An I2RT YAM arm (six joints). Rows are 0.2 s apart.
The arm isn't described. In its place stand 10 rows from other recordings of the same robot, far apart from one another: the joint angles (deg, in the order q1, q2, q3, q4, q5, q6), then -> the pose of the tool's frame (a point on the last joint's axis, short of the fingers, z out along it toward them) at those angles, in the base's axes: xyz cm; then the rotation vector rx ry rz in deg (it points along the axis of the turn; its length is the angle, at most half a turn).
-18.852 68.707 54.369 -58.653 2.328 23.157 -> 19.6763, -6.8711, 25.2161, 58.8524, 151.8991, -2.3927
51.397 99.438 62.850 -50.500 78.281 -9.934 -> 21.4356, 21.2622, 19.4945, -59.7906, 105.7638, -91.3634
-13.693 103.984 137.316 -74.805 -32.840 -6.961 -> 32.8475, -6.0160, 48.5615, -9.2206, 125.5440, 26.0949
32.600 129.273 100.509 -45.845 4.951 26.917 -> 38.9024, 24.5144, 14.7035, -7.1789, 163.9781, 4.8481
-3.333 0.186 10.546 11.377 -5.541 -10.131 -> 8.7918, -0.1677, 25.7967, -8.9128, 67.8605, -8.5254
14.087 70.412 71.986 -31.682 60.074 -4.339 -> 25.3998, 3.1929, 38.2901, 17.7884, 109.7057, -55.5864
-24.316 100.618 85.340 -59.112 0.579 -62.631 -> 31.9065, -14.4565, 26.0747, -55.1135, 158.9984, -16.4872
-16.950 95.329 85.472 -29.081 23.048 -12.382 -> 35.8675, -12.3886, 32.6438, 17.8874, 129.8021, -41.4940
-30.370 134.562 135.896 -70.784 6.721 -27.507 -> 41.8210, -24.9897, 26.4890, 5.8320, 163.6206, -22.7734
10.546 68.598 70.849 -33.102 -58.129 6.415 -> 23.6098, 7.4707, 38.1286, -39.3557, 110.7020, 70.9709
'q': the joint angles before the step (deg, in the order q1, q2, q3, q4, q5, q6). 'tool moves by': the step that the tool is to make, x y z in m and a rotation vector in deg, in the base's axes. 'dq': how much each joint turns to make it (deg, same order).
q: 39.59 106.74 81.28 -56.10 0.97 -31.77
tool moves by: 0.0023 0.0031 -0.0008 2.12 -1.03 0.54
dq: 0.04 0.00 -0.34 2.49 -1.05 -0.33
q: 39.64 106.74 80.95 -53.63 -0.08 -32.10
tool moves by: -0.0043 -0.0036 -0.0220 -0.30 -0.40 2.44
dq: 0.00 -0.02 -5.20 5.29 0.03 -2.49
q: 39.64 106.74 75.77 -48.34 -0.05 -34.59
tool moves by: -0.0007 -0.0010 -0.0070 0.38 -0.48 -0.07
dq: -0.05 0.01 -1.72 2.34 0.02 0.02
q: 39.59 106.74 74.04 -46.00 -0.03 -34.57
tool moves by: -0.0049 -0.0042 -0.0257 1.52 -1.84 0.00
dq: -0.02 0.00 -6.55 8.94 0.00 -0.02
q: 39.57 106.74 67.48 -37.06 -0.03 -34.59
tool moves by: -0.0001 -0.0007 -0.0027 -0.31 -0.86 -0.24
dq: 0.01 0.01 -0.73 1.20 0.82 0.05
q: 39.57 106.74 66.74 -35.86 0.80 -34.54
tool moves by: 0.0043 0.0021 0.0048 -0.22 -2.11 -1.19
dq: 0.00 0.00 1.02 0.44 1.77 0.76
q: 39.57 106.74 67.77 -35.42 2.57 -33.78
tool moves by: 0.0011 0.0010 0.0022 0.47 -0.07 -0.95
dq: 0.01 -0.01 0.50 -0.20 -0.05 1.01
